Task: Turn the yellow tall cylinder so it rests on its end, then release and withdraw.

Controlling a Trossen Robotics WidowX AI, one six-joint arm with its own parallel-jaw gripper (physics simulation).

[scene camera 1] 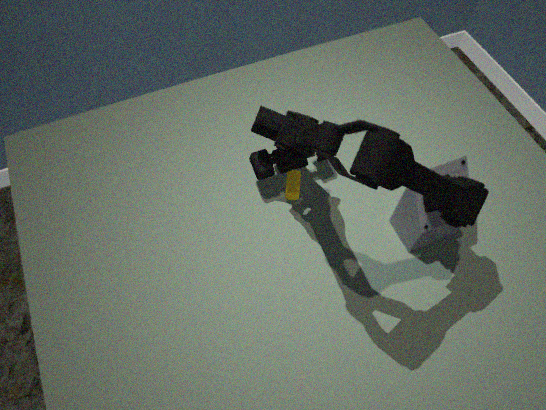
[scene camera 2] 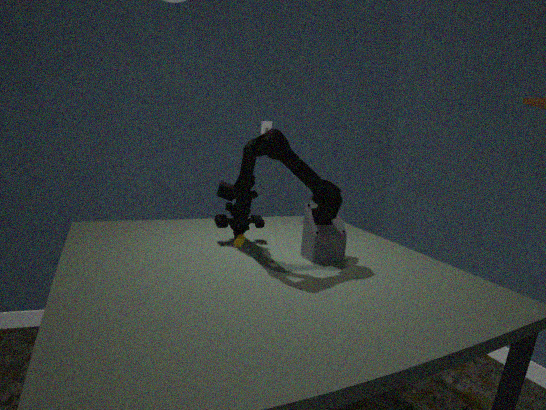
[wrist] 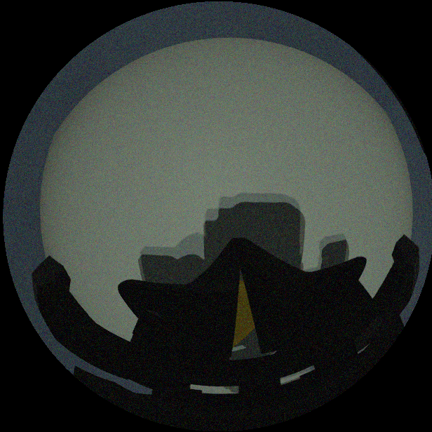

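Observation:
The yellow tall cylinder (scene camera 1: 293, 185) (scene camera 2: 240, 241) lies on its side on the table (scene camera 1: 150, 280) (scene camera 2: 200, 325), in the arm's shadow. My gripper (scene camera 1: 293, 166) (scene camera 2: 239, 235) (wrist: 237, 243) is shut with nothing between its fingers and points down, just above the cylinder and close to it. In the wrist view, part of the cylinder (wrist: 244, 312) shows through the narrow gap behind the joined fingertips; the dark fingers hide the rest. Whether the tips touch it cannot be told.
The arm's pale grey base (scene camera 1: 411, 217) (scene camera 2: 324, 245) stands on the table to the right of the cylinder in both scene views. The black arm arches from it over to the cylinder. The table's far edge lies behind the gripper, with a blue wall (scene camera 2: 125, 125) beyond.

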